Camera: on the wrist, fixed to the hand. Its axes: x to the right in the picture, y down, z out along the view.
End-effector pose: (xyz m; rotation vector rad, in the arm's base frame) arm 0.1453 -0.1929 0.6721 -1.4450 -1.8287 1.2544
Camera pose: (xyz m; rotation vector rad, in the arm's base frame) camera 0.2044 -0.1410 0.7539 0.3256 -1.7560 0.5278
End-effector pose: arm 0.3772 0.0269 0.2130 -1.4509 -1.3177 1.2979
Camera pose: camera 0.4699 0.0595 0.2697 0.0534 -1.4731 0.3009
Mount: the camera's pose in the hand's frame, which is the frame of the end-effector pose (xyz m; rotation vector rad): 0.0166 -0.0420 -0.1041 0.3476 0.0668 -1.5987
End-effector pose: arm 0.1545 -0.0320 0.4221 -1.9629 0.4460 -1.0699
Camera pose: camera 0.0758 -0.0701 0.4944 -1.7282 -1.4508 -1.8949
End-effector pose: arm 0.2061 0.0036 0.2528 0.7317 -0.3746 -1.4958
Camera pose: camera 0.2424 0.0123 0.1456 -1.3873 -0.1042 2.6667
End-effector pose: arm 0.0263 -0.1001 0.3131 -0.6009 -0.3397 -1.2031
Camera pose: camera -0.0145 -0.1850 0.2498 0.1646 -1.0397 -2.5778
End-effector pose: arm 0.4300 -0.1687 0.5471 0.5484 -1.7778 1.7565
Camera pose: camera 0.4566 -0.0657 0.5866 1.4515 -0.4488 0.8023
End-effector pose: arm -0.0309 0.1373 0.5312 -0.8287 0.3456 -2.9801
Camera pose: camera -0.0972 0.1981 0.4621 0.5263 0.5988 1.5763
